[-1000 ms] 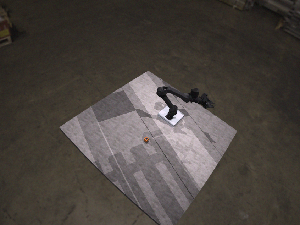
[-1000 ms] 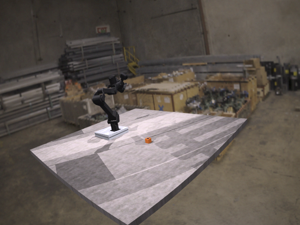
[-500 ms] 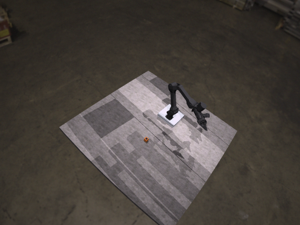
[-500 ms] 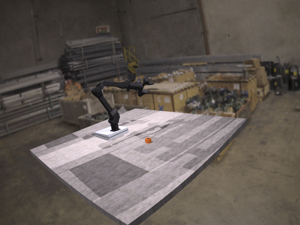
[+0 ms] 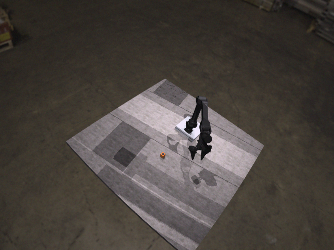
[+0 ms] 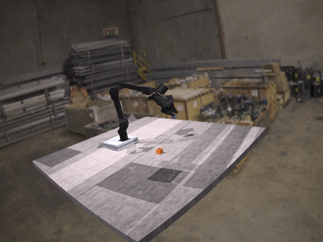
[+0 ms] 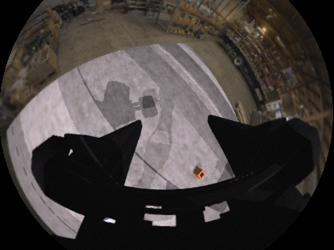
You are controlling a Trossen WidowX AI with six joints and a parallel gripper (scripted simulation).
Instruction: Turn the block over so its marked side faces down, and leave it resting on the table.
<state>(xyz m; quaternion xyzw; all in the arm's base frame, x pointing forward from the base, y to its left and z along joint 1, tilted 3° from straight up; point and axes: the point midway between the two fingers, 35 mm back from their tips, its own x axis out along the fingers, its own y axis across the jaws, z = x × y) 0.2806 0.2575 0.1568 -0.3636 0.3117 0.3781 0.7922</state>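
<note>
The block lies 260 mm to the right of my gripper tip, 160 mm below it and 60 mm ahead of it.
</note>
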